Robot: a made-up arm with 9 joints. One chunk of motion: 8 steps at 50 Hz.
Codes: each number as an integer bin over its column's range. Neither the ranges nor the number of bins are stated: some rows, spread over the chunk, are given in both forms.
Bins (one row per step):
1: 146 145 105 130 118 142 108 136 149
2: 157 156 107 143 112 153 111 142 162
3: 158 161 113 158 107 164 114 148 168
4: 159 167 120 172 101 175 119 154 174
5: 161 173 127 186 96 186 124 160 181
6: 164 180 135 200 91 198 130 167 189
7: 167 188 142 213 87 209 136 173 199
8: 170 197 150 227 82 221 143 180 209
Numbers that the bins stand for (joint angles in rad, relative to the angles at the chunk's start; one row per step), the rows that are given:
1: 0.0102 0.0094 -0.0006 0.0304 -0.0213 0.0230 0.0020 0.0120 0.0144
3: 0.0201 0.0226 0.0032 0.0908 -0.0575 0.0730 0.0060 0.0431 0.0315
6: 0.0251 0.0382 0.0135 0.1814 -0.1102 0.1504 0.0167 0.0922 0.0505
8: 0.0300 0.0522 0.0206 0.2396 -0.1399 0.2027 0.0253 0.1259 0.0685
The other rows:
2: 0.0193 0.0185 0.0004 0.0584 -0.0411 0.0480 0.0040 0.0275 0.0261
4: 0.0209 0.0275 0.0065 0.1210 -0.0773 0.0980 0.0093 0.0586 0.0369
5: 0.0226 0.0325 0.0098 0.1512 -0.0938 0.1231 0.0127 0.0741 0.0433
7: 0.0275 0.0448 0.0168 0.2094 -0.1234 0.1754 0.0207 0.1078 0.0595

